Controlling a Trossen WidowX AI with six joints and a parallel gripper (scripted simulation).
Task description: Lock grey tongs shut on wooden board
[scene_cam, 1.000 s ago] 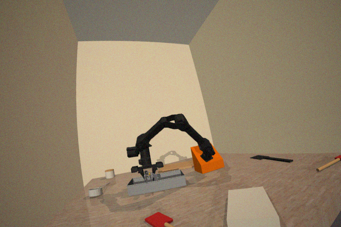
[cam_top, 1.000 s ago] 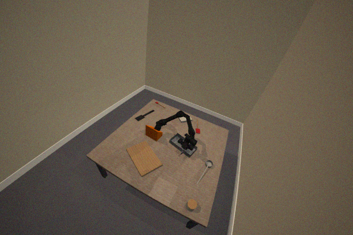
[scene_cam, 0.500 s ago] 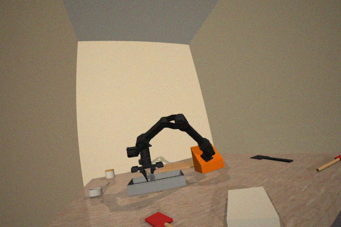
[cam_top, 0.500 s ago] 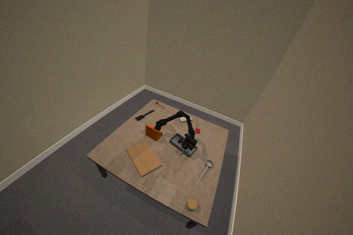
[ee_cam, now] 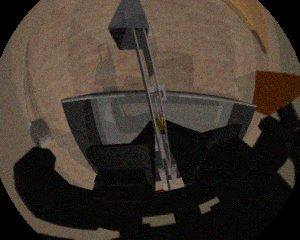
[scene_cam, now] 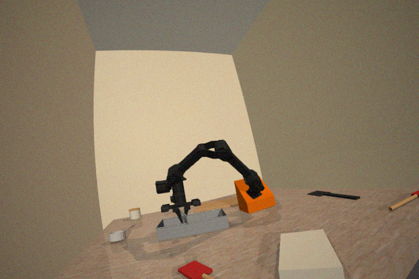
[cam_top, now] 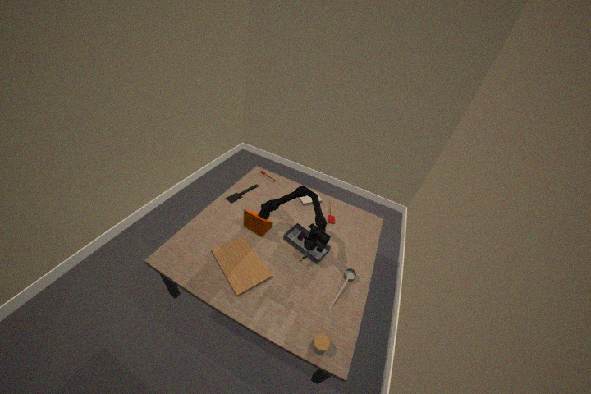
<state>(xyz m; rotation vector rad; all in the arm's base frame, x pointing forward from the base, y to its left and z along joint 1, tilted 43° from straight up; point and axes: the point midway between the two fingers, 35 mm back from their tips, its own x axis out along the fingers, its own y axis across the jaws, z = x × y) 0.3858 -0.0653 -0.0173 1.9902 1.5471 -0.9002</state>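
My gripper tip is 3 cm past the grey roasting tin and 5 cm to the right of it. Also, from my gripper tip: wooden board: 36 cm behind, 29 cm to the right, 2 cm below; then white block: 16 cm behind, 54 cm to the left, 2 cm below; then red-headed tool: 6 cm ahead, 46 cm to the left, 2 cm below.
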